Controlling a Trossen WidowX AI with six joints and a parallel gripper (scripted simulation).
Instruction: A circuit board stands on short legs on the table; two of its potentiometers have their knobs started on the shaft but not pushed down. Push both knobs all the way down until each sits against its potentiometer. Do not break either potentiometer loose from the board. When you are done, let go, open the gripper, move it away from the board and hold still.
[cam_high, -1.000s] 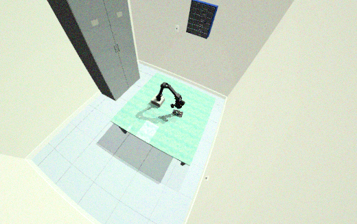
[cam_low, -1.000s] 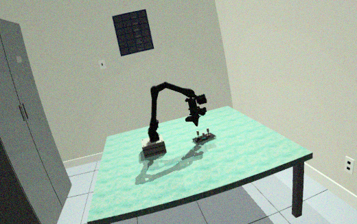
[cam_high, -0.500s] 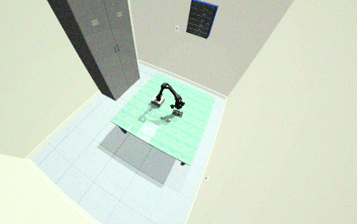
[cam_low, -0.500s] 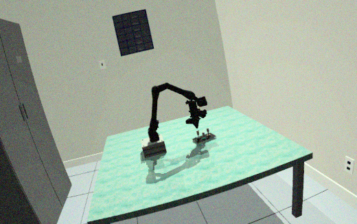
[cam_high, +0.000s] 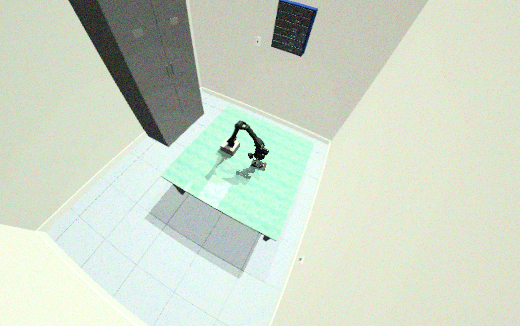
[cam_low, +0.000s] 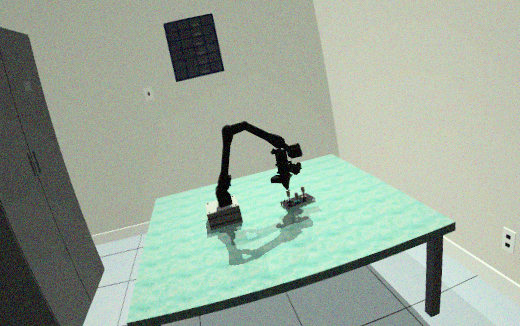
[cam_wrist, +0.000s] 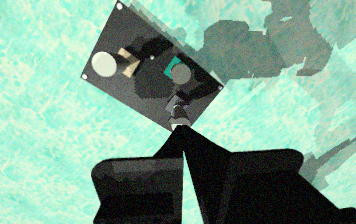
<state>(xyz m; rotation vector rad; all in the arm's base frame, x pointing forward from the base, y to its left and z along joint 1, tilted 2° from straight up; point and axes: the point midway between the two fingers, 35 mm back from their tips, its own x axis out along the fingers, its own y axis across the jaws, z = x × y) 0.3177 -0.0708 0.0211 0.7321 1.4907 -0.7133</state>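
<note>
Right now the grey round knob is 40 mm to the right of my gripper tip, 40 mm below it and 30 mm ahead of it. The rest, counted from my gripper tip: teal potentiometer: 50 mm below, 40 mm to the right, 30 mm ahead.
</note>
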